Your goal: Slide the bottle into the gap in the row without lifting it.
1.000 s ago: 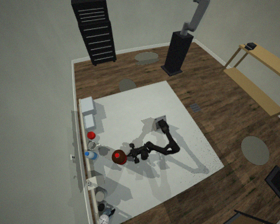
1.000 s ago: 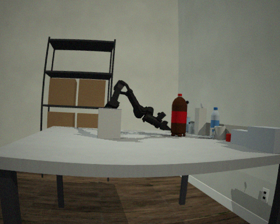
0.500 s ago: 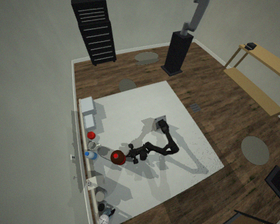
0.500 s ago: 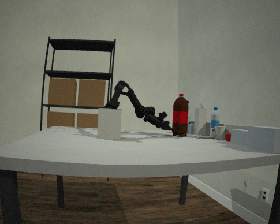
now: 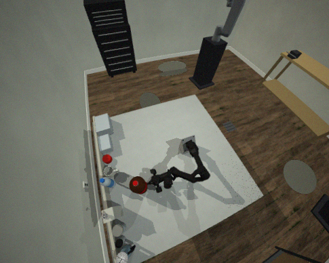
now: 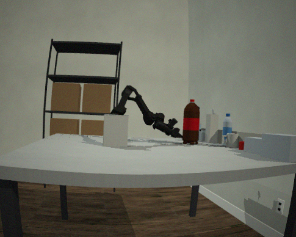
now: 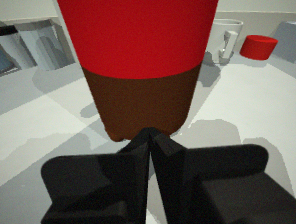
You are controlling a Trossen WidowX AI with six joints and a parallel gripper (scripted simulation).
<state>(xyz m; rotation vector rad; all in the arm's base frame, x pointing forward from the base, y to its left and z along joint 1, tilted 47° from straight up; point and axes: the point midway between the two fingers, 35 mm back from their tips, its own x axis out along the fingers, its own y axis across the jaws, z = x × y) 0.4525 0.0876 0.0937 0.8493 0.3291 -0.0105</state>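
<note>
My hand is 90 mm short of the brown cola bottle, 10 mm to the left of it and 90 mm below it. Round my hand: french press: 330 mm ahead, 340 mm to the left, 80 mm above; water bottle: 300 mm ahead, 150 mm to the right, 50 mm above.
</note>
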